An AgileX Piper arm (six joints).
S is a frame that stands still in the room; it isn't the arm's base.
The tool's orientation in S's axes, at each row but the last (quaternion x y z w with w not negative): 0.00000, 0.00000, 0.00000, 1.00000; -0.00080, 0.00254, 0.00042, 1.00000; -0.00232, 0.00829, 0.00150, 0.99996; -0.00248, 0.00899, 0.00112, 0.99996; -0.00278, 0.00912, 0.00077, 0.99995; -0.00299, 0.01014, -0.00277, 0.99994
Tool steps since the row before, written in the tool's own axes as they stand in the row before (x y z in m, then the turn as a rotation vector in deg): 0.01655, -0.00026, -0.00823, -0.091, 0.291, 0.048; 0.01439, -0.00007, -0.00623, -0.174, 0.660, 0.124; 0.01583, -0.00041, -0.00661, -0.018, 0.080, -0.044; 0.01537, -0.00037, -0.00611, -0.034, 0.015, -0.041; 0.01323, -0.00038, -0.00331, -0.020, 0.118, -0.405; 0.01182, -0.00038, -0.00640, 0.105, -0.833, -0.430
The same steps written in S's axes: 0.01655, -0.00026, -0.00823, -0.091, 0.291, 0.048; 0.01436, -0.00007, -0.00630, -0.174, 0.660, 0.124; 0.01572, -0.00039, -0.00687, -0.019, 0.080, -0.044; 0.01526, -0.00037, -0.00638, -0.035, 0.015, -0.040; 0.01317, -0.00038, -0.00355, -0.028, 0.116, -0.405; 0.01169, -0.00048, -0.00664, 0.092, -0.836, -0.427
